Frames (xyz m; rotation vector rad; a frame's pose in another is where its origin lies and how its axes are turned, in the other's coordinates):
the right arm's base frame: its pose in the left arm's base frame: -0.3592 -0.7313 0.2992 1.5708 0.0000 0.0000
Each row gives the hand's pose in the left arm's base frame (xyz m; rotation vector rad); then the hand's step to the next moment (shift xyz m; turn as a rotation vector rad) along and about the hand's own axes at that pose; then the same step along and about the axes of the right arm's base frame.
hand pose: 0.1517 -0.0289 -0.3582 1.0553 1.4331 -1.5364
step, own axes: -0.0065 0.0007 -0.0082 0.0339 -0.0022 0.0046
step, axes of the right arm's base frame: 0.0035 0.0056 -0.0081 -0.0146 -0.0307 0.0044
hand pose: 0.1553 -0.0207 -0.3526 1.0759 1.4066 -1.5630
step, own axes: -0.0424 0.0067 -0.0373 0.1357 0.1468 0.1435
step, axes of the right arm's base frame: 0.0250 0.0358 -0.0364 0.0742 -0.1733 0.1582
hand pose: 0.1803 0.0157 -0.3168 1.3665 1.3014 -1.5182
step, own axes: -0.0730 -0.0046 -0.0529 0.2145 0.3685 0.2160
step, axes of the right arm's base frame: 0.0239 0.0755 -0.0434 0.2490 -0.3030 0.2732
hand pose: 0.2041 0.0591 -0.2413 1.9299 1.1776 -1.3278
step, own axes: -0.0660 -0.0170 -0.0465 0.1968 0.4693 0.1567
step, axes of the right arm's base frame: -0.0023 0.0798 -0.0209 0.3620 -0.2697 0.2823
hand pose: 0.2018 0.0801 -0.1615 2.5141 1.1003 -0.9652
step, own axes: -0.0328 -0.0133 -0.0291 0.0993 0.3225 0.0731
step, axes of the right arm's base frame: -0.0121 0.0441 -0.0035 0.2474 -0.1357 0.1990
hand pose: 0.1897 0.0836 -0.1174 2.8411 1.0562 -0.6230
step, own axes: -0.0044 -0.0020 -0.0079 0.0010 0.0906 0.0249
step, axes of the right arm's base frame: -0.0015 0.0091 -0.0002 0.0495 -0.0318 0.0733
